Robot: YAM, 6 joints.
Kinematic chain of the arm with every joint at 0, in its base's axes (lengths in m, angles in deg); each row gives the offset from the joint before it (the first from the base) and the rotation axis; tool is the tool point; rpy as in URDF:
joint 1: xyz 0 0 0.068 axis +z
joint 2: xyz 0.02 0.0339 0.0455 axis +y
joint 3: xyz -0.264 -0.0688 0 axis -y
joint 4: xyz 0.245 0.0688 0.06 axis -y
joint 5: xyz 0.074 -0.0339 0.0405 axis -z
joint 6: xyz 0.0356 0 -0.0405 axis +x
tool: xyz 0 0 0 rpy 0 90 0
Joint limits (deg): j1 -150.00..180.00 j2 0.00..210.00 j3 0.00..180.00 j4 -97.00..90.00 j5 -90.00..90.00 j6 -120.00..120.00
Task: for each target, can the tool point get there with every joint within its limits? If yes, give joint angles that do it. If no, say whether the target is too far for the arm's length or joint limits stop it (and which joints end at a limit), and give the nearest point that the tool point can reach.
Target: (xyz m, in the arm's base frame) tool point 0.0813 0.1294 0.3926
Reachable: yes | joints 45.35 43.66 41.06 36.03 -68.34 -34.80
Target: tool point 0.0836 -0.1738 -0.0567
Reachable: yes | joints -57.12 137.09 26.20 26.20 42.80 -29.29
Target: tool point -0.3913 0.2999 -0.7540
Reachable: no: too far | nearest point -0.2879 0.2206 -0.3619 | short by 0.413 m
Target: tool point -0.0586 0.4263 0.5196
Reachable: yes | joints 97.01 121.88 158.07 -42.05 -9.88 84.30
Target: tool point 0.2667 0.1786 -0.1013
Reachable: yes | joints 39.76 158.59 52.57 63.01 69.06 98.61
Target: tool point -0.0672 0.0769 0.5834
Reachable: yes | joints -41.38 48.53 136.32 -74.29 -21.81 -27.42
